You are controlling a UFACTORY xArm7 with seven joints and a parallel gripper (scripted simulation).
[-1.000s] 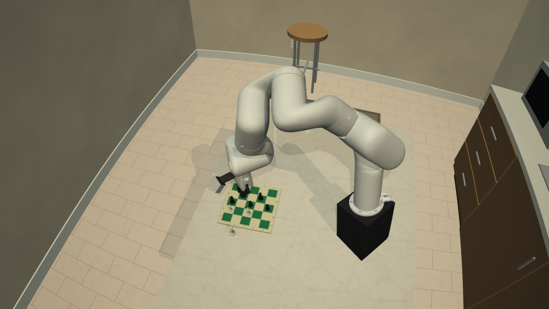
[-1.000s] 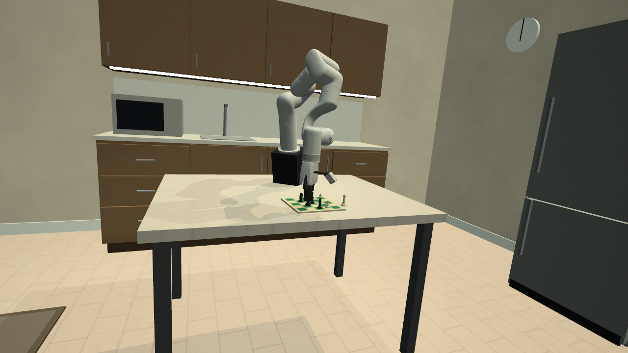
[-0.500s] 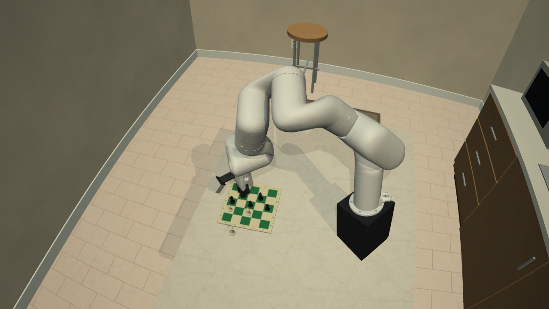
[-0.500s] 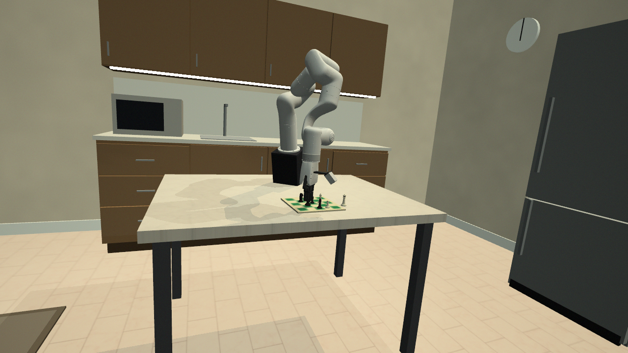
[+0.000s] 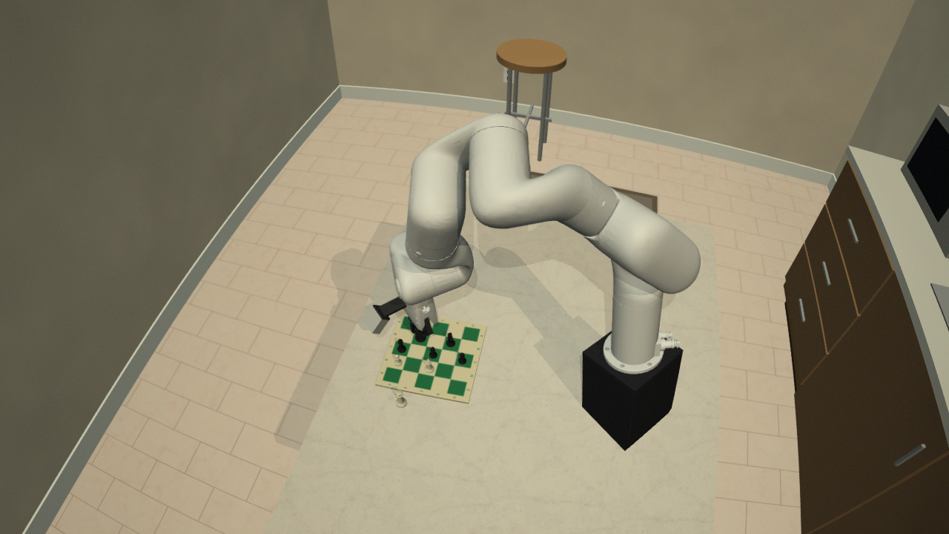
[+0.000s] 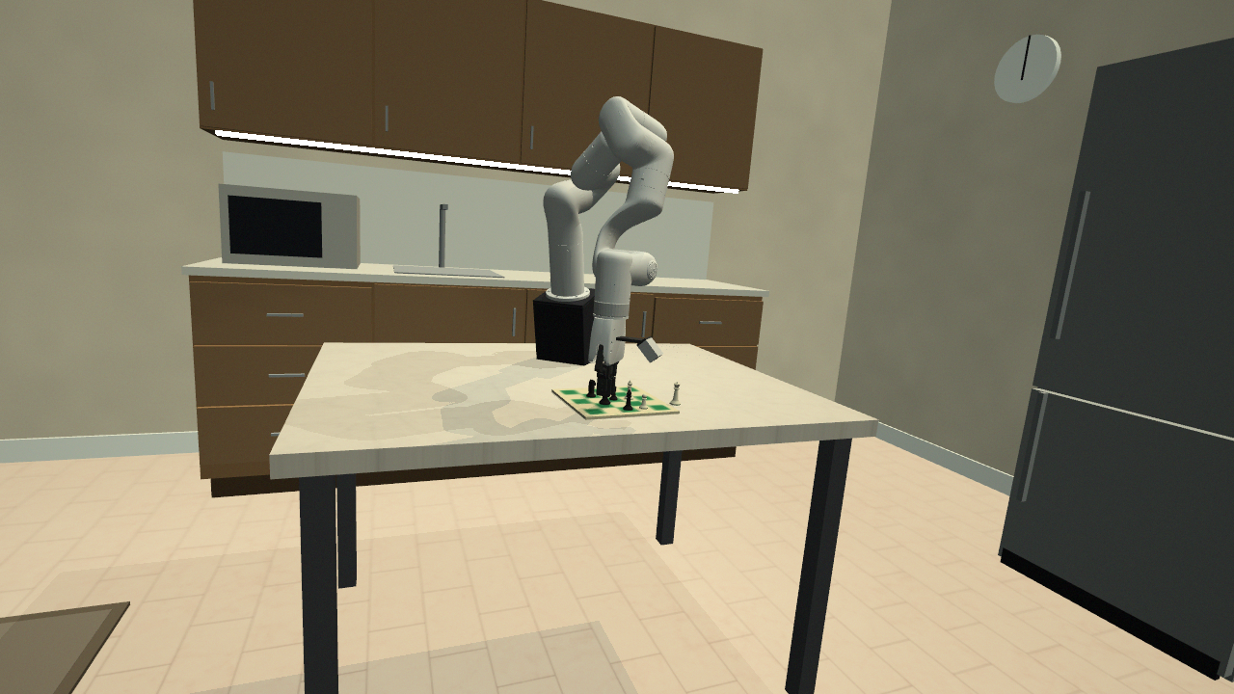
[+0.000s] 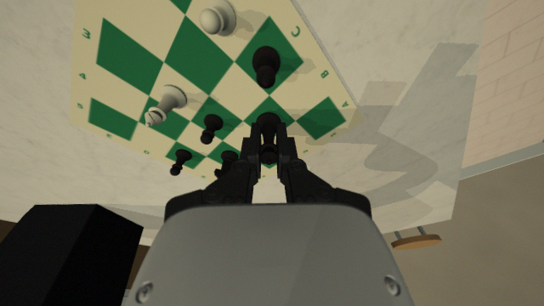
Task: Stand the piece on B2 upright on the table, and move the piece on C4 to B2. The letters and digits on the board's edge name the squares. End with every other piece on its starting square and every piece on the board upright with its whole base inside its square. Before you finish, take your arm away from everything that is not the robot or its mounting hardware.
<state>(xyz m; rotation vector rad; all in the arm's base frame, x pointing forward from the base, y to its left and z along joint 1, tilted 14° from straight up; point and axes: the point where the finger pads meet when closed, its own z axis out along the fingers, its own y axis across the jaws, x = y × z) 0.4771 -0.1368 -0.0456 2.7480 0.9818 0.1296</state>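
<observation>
My hand is 10 mm above the black chess piece. Round my hand: chessboard: 30 mm behind, 40 mm to the left, 50 mm below; black piece: 40 mm ahead, 30 mm to the left, 20 mm below.
</observation>
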